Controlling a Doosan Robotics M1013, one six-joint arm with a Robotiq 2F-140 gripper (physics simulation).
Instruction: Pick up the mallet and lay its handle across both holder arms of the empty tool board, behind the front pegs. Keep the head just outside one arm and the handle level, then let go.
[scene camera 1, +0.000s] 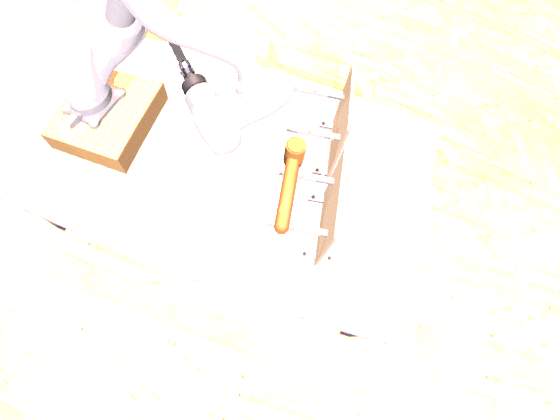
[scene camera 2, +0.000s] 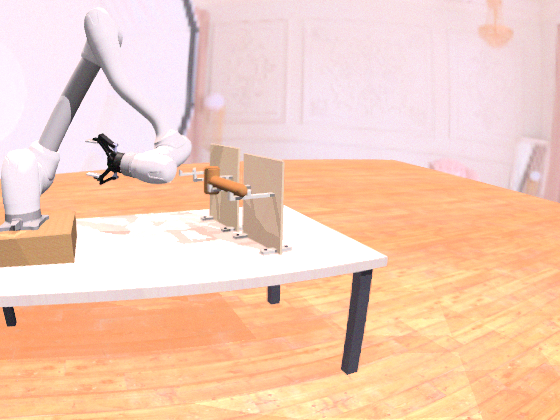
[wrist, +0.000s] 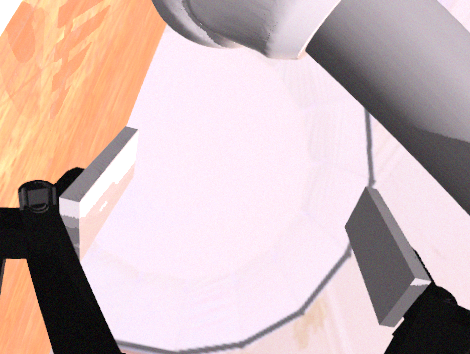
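Where they show: gripper, fingertip midpoint: (scene camera 2: 87, 157) (wrist: 248, 181); arm's base, origin of the base link: (scene camera 1: 93, 102) (scene camera 2: 24, 224).
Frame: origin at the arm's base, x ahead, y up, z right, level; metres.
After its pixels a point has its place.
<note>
The orange mallet (scene camera 1: 286, 195) @[x 0.790, y 0.137, z 0.045 m] (scene camera 2: 229, 185) @[x 0.787, y 0.128, z 0.079 m] lies across both holder arms of the nearer board (scene camera 1: 331, 207) @[x 0.911, y 0.110, z 0.004 m] (scene camera 2: 265, 172) @[x 0.917, y 0.159, z 0.021 m]. Its head is just outside that board's inner arm, and its handle end is at the outer arm. The empty tool board (scene camera 1: 343, 112) @[x 0.815, y 0.131, z -0.289 m] (scene camera 2: 225, 160) @[x 0.823, y 0.167, z -0.267 m] stands beside it, farther back in the second scene view. Its two pale arms (scene camera 1: 320, 93) @[x 0.720, y 0.113, z -0.333 m] (scene camera 1: 315, 133) @[x 0.771, y 0.113, z -0.186 m] stick out towards the robot, partly hidden behind the mallet in the second scene view. My gripper (scene camera 2: 92, 158) @[x 0.246, y 0.212, z -0.214 m] (wrist: 248, 181) @[x 0.246, y 0.212, z -0.214 m] is open and empty, well away from the mallet, pointing back towards the robot's base. The mallet does not show in the wrist view.
The robot base stands on a wooden block (scene camera 1: 142, 120) @[x 0.210, y -0.010, z -0.025 m] (scene camera 2: 37, 247) @[x 0.107, y -0.035, z 0.169 m] on the white table (scene camera 1: 225, 225) @[x 0.639, y -0.097, z 0.136 m] (scene camera 2: 175, 280) @[x 0.592, y -0.097, z 0.306 m]. Small feet with dark screws hold both boards. The arm's forearm and wrist reach over the table between block and boards. Grey arm links (wrist: 400, 75) @[x 0.139, y 0.304, z -0.185 m] show close in the wrist view.
</note>
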